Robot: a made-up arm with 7 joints.
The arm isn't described. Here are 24 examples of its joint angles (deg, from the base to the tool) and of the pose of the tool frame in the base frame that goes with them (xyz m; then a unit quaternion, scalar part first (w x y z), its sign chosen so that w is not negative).
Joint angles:
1: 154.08 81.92 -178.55 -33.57 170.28 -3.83 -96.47
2: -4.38 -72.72 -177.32 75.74 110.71 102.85 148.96
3: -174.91 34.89 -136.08 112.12 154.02 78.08 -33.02
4: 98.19 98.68 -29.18 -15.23 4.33 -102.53 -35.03
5: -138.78 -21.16 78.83 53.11 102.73 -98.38 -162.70
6: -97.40 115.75 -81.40 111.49 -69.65 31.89 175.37
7: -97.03 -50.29 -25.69 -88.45 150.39 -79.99 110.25
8: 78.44 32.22 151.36 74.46 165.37 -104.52 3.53
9: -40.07 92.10 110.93 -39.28 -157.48 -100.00 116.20
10: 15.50 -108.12 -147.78 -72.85 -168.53 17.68 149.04
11: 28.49 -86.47 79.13 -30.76 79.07 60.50 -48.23
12: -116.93 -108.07 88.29 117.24 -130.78 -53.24 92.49
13: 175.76 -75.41 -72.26 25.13 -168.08 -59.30 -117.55
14: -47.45 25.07 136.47 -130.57 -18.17 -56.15 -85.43
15: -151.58 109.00 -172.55 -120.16 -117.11 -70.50 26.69
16: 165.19 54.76 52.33 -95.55 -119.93 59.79 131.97
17: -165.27 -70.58 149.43 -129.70 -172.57 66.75 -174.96
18: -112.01 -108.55 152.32 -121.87 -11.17 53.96 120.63
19: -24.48 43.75 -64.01 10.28 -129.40 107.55 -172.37
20: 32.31 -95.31 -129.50 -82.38 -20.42 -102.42 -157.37
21: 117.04 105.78 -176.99 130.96 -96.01 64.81 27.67
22: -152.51 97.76 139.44 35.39 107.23 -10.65 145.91
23: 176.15 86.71 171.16 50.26 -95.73 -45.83 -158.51
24: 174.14 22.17 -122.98 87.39 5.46 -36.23 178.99
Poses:
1: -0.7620 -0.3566 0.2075 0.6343 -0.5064 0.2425 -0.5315
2: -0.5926 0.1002 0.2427 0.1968 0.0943 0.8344 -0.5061
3: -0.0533 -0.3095 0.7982 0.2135 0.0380 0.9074 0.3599
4: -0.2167 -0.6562 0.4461 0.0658 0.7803 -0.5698 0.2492
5: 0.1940 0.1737 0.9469 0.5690 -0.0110 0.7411 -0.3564
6: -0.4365 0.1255 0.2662 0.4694 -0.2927 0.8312 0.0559
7: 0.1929 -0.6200 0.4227 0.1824 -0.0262 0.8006 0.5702
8: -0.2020 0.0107 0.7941 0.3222 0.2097 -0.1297 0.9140
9: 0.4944 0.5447 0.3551 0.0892 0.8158 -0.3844 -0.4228
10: -0.6484 -0.0969 0.5819 0.2334 -0.0857 0.9376 0.2429
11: -0.6120 0.5005 0.2306 0.5259 -0.1625 0.2451 -0.7981
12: 0.3689 0.0787 0.2277 0.3487 0.3121 -0.4828 0.7402
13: 0.6857 -0.2019 0.6556 0.2450 -0.3700 -0.7762 -0.4480
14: -0.0425 0.2360 0.3217 0.9383 -0.2178 0.2620 -0.0590
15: -0.1372 -0.0074 -0.0938 0.8630 -0.2953 0.3029 0.2761
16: -0.0424 -0.3957 0.6618 0.5965 -0.1157 -0.4704 -0.6400
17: -0.0518 -0.0816 0.5502 0.1149 -0.3963 0.3162 -0.8542
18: -0.0178 -0.4168 0.6322 0.0239 -0.0163 0.9285 0.3703
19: 0.3763 0.1687 0.9371 0.2235 -0.8411 -0.2276 -0.4369
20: -0.3966 -0.0170 0.5786 0.1826 -0.8021 -0.0424 0.5671
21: -0.2104 -0.1452 0.6245 0.4934 0.2355 0.8245 -0.1459
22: -0.6217 0.5654 0.4546 0.5886 0.5489 0.5665 -0.1771
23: -0.6482 -0.0910 0.7555 0.3684 -0.6865 0.6177 0.1069
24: 0.0760 -0.3650 0.9167 0.2519 -0.3577 -0.8661 -0.2419
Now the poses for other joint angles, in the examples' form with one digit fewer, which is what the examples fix.
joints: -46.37 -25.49 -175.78 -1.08 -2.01 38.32 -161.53
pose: -0.306 -0.322 1.093 0.278 -0.833 -0.187 -0.440
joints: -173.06 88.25 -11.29 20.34 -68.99 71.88 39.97
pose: -0.760 -0.050 0.222 0.786 -0.574 0.225 0.051
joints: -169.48 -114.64 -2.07 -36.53 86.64 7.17 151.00
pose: 0.599 -0.057 -0.239 0.389 0.251 -0.080 -0.883
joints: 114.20 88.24 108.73 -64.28 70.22 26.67 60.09
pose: 0.113 -0.737 0.308 0.640 -0.616 -0.459 -0.031
